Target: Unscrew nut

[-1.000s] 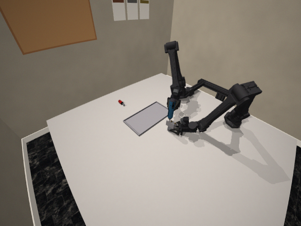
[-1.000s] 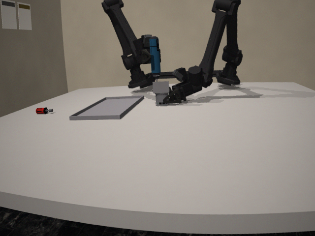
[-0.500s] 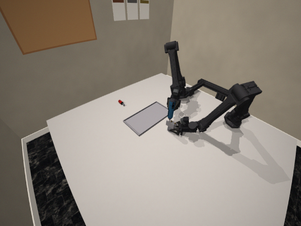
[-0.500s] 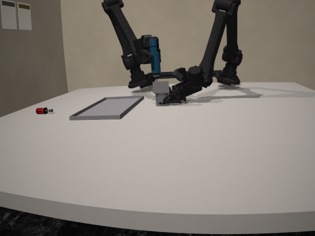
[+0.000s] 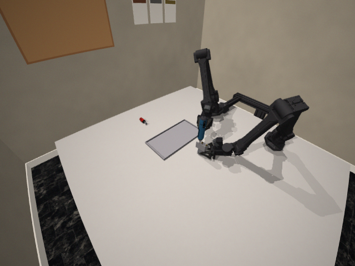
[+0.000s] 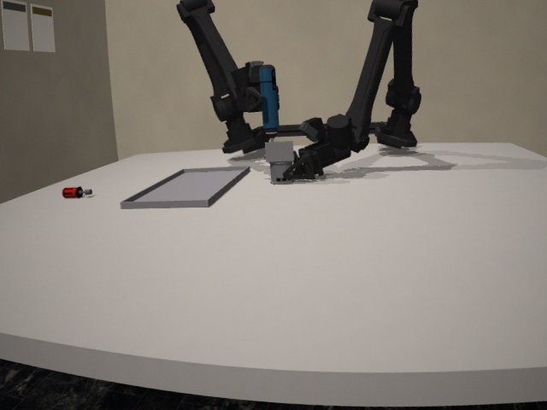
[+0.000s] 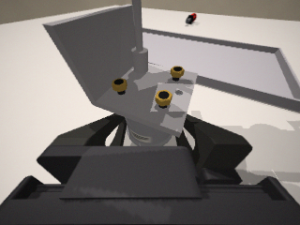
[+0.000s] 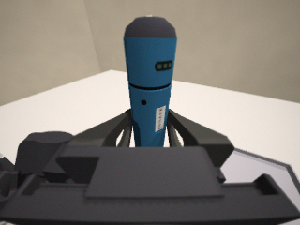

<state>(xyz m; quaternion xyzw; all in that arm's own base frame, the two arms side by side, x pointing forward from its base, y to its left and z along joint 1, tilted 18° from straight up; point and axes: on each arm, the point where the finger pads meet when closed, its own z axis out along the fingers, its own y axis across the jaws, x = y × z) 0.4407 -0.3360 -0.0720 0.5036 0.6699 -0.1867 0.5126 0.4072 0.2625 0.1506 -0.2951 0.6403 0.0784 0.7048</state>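
The joint module is 1 cm above my left hand. The rest, counted from my left hand: short red-handled tool: 57 cm to the right, 9 cm ahead, 1 cm below; l-shaped bracket: 5 cm above; grey tray: 24 cm to the right, 3 cm ahead, 2 cm below.
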